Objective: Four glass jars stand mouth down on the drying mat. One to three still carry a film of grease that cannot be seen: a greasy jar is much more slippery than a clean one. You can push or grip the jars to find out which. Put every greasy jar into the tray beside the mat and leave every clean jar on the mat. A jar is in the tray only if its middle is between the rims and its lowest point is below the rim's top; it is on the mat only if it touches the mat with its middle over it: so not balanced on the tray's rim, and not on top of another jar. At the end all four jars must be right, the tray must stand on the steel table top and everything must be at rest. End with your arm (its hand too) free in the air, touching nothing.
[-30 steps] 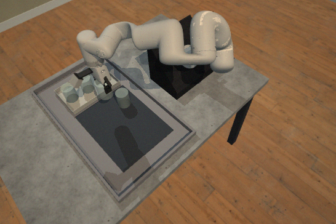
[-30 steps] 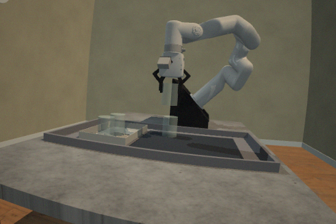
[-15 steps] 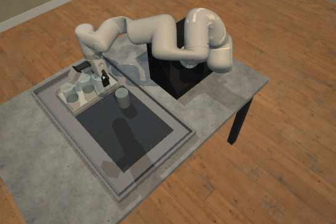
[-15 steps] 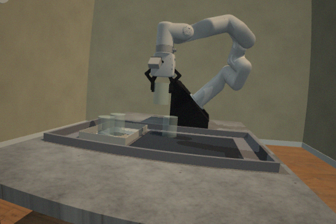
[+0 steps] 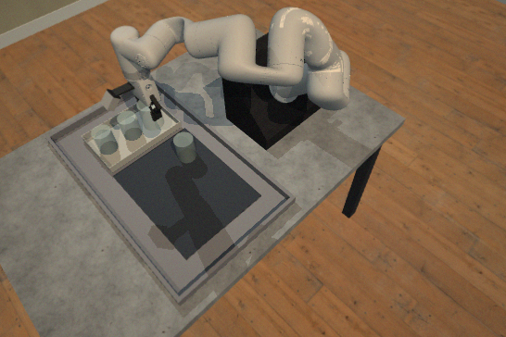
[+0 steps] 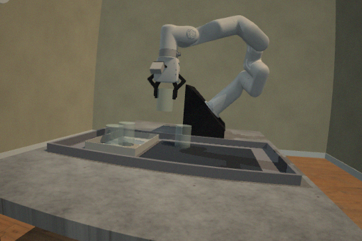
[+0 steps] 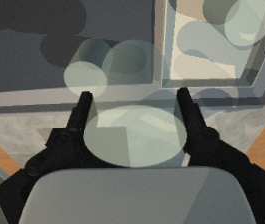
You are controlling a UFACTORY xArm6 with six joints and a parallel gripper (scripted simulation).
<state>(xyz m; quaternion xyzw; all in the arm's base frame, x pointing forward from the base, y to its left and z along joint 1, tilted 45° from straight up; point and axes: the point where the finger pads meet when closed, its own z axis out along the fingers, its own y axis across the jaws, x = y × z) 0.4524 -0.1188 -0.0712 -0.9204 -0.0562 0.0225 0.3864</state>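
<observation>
Right now my hand is 210 mm above the cream tray, 140 mm to the left of it and 50 mm short of it. The rest, counted from my hand: dark mat: 210 mm below, 180 mm to the left, 20 mm ahead.
</observation>
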